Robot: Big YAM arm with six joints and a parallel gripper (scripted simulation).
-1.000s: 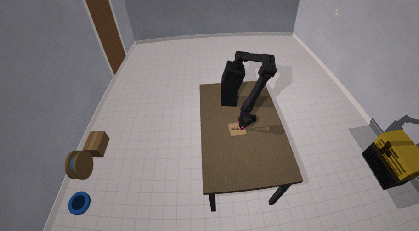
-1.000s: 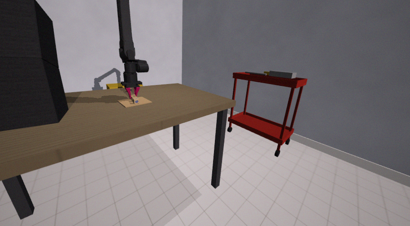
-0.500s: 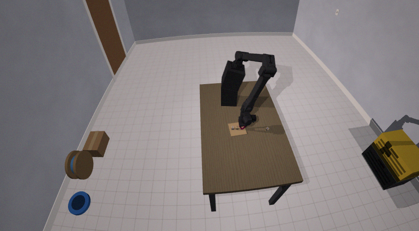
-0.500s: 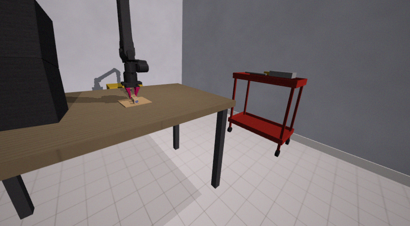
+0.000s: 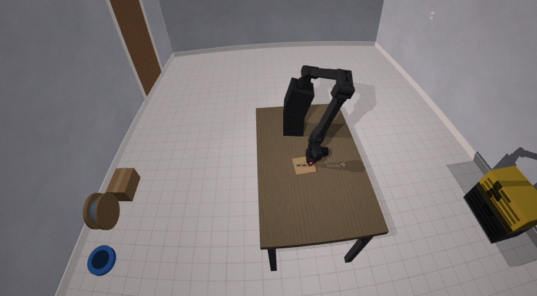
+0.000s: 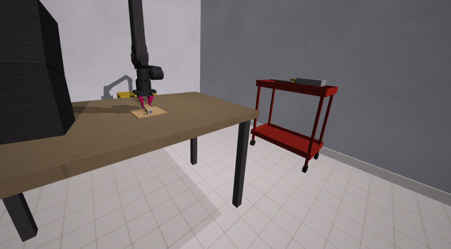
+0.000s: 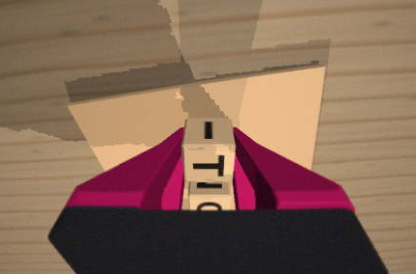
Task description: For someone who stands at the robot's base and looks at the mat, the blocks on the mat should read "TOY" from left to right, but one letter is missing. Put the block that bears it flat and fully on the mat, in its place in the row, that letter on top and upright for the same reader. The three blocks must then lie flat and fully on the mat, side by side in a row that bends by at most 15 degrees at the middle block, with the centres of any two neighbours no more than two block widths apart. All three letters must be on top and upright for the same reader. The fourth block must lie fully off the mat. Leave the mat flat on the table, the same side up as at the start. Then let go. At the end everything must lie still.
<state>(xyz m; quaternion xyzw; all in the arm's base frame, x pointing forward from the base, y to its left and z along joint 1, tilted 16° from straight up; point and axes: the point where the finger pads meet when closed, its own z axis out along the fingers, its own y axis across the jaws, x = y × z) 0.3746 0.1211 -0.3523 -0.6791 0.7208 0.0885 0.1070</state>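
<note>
My gripper is now right at the light wooden block. From my hand the other things lie so: tan mat (4 cm to the right, 2 cm below).
</note>
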